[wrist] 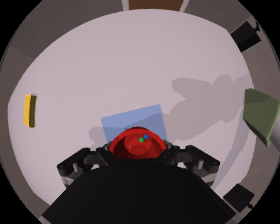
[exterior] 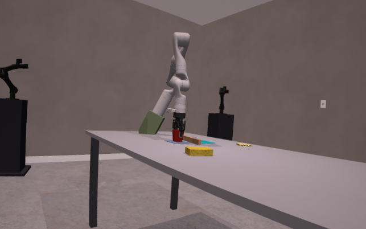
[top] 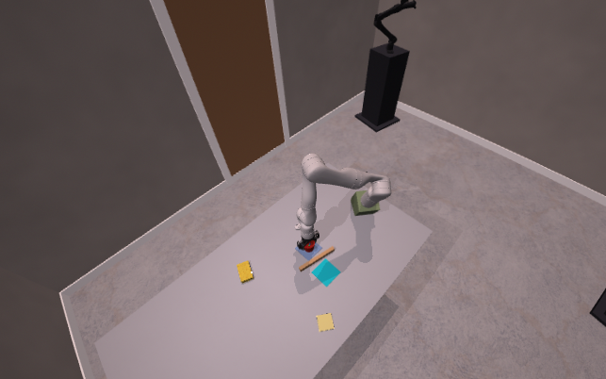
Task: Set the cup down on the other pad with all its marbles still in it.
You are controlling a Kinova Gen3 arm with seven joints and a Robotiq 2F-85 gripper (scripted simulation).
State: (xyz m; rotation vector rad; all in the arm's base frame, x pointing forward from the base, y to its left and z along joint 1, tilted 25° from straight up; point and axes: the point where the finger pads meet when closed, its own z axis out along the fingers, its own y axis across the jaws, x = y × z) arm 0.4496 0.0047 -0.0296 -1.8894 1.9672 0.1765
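The red cup lies 2 cm below my hand. From my hand the other things lie so: wooden rail 9 cm to the left, 4 cm below; then yellow sponge 39 cm ahead, 7 cm to the right, 3 cm below.
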